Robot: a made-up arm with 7 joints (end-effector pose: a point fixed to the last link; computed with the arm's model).
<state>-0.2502 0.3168 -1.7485 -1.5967 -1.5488 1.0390 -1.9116</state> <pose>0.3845 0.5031 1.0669 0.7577 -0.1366 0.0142 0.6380</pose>
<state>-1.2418 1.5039 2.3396 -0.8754 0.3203 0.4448 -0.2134</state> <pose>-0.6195 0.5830 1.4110 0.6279 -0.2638 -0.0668 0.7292</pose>
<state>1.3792 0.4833 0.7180 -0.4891 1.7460 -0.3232 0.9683</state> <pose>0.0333 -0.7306 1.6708 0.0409 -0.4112 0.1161 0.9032</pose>
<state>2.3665 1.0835 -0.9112 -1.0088 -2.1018 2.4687 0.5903</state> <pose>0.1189 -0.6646 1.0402 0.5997 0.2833 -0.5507 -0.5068</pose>
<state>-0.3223 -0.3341 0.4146 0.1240 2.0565 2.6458 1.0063</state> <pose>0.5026 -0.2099 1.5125 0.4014 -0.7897 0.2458 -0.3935</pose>
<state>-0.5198 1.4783 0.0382 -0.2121 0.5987 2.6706 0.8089</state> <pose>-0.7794 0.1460 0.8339 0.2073 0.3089 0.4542 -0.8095</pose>
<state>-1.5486 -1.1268 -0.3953 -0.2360 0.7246 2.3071 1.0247</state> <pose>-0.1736 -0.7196 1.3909 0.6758 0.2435 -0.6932 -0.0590</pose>
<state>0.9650 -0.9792 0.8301 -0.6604 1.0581 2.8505 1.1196</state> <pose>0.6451 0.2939 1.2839 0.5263 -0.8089 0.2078 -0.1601</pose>
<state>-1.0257 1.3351 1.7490 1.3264 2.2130 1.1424 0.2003</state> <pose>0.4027 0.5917 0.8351 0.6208 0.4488 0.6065 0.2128</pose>
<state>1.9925 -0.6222 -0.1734 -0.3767 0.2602 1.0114 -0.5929</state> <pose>0.0365 0.3689 1.8382 0.5864 0.2606 -0.1851 0.7443</pose>
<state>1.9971 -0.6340 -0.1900 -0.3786 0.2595 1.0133 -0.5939</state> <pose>0.0259 0.3745 1.8354 0.5892 0.2541 -0.1892 0.7433</pose>
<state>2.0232 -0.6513 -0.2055 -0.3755 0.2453 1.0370 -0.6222</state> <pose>0.0054 0.3842 1.8289 0.5910 0.2487 -0.2062 0.7391</pose>
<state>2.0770 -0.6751 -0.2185 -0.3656 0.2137 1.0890 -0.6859</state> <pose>-0.0285 0.3971 1.8174 0.5907 0.2456 -0.2400 0.7301</pose>
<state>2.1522 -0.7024 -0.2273 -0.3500 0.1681 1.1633 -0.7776</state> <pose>-0.0735 0.4083 1.8020 0.5876 0.2459 -0.2868 0.7155</pose>
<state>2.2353 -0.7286 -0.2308 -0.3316 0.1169 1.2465 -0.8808</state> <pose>-0.1223 0.4137 1.7854 0.5820 0.2504 -0.3376 0.6962</pose>
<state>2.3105 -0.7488 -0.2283 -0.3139 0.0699 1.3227 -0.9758</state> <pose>-0.1651 0.4128 1.7706 0.5756 0.2583 -0.3815 0.6756</pose>
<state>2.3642 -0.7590 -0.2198 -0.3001 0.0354 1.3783 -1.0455</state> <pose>-0.1926 0.4088 1.7609 0.5706 0.2674 -0.4106 0.6590</pose>
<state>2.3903 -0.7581 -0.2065 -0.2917 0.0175 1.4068 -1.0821</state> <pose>-0.2010 0.4056 1.7578 0.5685 0.2754 -0.4221 0.6502</pose>
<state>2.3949 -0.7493 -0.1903 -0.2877 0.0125 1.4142 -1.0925</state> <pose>-0.1950 0.4045 1.7595 0.5685 0.2818 -0.4207 0.6484</pose>
